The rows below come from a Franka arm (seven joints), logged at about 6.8 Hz.
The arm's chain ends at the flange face. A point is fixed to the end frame.
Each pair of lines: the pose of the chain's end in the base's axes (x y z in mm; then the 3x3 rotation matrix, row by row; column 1 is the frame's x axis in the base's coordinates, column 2 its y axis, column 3 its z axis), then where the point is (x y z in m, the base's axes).
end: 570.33 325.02 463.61; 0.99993 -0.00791 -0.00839; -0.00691 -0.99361 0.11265; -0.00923 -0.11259 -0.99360
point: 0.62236 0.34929 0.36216
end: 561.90 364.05 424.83; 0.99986 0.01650 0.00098; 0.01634 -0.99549 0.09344; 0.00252 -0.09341 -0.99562
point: 0.61458 0.38759 0.32354
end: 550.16 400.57 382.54; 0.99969 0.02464 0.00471; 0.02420 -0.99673 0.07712; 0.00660 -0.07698 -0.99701
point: 0.60311 0.42286 0.28111
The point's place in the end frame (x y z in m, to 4 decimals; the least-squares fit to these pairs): 0.0528 -0.0131 0.1031
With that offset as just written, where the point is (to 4 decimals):
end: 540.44 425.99 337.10; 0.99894 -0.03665 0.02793; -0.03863 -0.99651 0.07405; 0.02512 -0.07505 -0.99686
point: 0.5965 0.4446 0.2366
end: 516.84 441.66 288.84; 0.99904 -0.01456 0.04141; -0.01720 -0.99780 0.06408; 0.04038 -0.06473 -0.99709
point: 0.5740 0.4604 0.1890
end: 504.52 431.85 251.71; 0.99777 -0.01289 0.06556; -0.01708 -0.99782 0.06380; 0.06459 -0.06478 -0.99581
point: 0.5641 0.4506 0.1533
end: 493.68 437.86 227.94; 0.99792 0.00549 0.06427; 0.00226 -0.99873 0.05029; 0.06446 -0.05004 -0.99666
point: 0.5529 0.4562 0.1292
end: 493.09 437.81 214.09; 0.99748 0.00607 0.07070; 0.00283 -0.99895 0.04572; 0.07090 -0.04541 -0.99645
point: 0.5530 0.4558 0.1157
